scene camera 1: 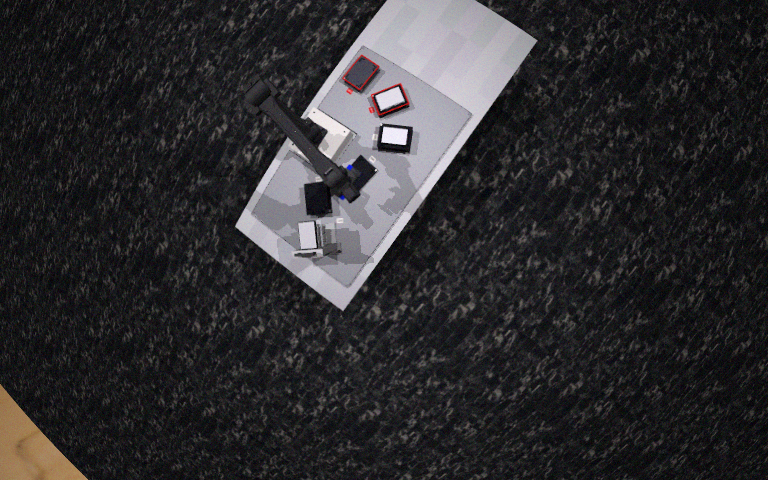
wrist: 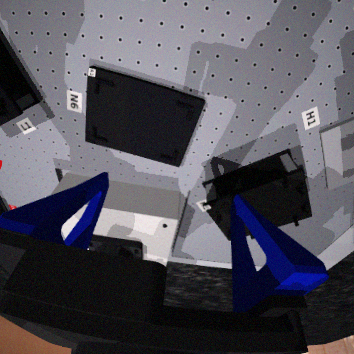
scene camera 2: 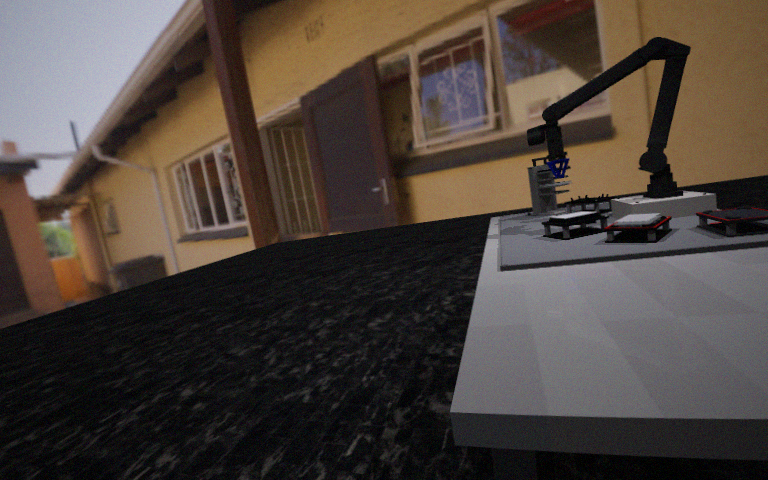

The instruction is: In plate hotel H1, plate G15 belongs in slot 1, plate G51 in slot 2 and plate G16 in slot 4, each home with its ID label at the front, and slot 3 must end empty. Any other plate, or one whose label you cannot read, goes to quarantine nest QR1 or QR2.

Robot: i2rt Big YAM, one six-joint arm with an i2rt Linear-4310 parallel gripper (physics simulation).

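Seen in the pictures: gripper, fingertip midpoint: (wrist: pixel 171 189) (scene camera 2: pixel 559 178); arm's base at its link origin: (scene camera 1: pixel 315 136) (wrist: pixel 116 247) (scene camera 2: pixel 662 196).
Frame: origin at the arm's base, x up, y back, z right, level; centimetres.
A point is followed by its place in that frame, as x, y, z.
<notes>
My gripper (scene camera 1: pixel 346 182) @[11.9, -32.0, 10.4] (scene camera 2: pixel 559 176) @[11.9, -32.0, 10.4] (wrist: pixel 171 189) @[11.9, -32.0, 10.4] is open and empty, above the mat between two dark nests. Hotel H1 (scene camera 2: pixel 539 189) @[6.7, -35.9, 42.8] is a grey tower with thin ledges, past the far dark nest; its H1 label (scene camera 1: pixel 339 220) @[-6.0, -33.1, 30.0] (wrist: pixel 310 118) @[-6.0, -33.3, 30.0] lies beside it. A white-topped plate (scene camera 1: pixel 307 234) @[16.0, -28.7, 39.7] shows at the hotel; its slot and ID label are unreadable. Another white-topped plate (scene camera 1: pixel 394 135) @[0.3, -34.6, -21.1] sits on the black L1 nest. A white-topped plate (scene camera 1: pixel 390 98) @[-0.6, -22.2, -36.3] (scene camera 2: pixel 640 219) @[-0.6, -22.4, -40.3] sits on one red-rimmed nest. The other red-rimmed nest (scene camera 1: pixel 360 73) @[-2.1, -0.6, -40.6] (scene camera 2: pixel 734 215) @[-2.1, -2.3, -43.1] shows a dark top. Their QR numbers are unreadable.
Dark nest N6 (scene camera 1: pixel 365 170) @[-4.9, -30.8, 0.8] (wrist: pixel 145 117) @[-4.9, -29.6, 5.4] shows no plate. Another dark nest (scene camera 1: pixel 318 199) @[-0.1, -19.3, 26.1] (wrist: pixel 280 192) @[-0.1, -22.8, 27.6] stands between N6 and the hotel, below one fingertip in the wrist view. The white arm base (scene camera 1: pixel 338 137) @[0.1, -10.9, -5.8] (scene camera 2: pixel 693 202) @[-2.0, 3.7, -12.5] stands at the table's edge.
</notes>
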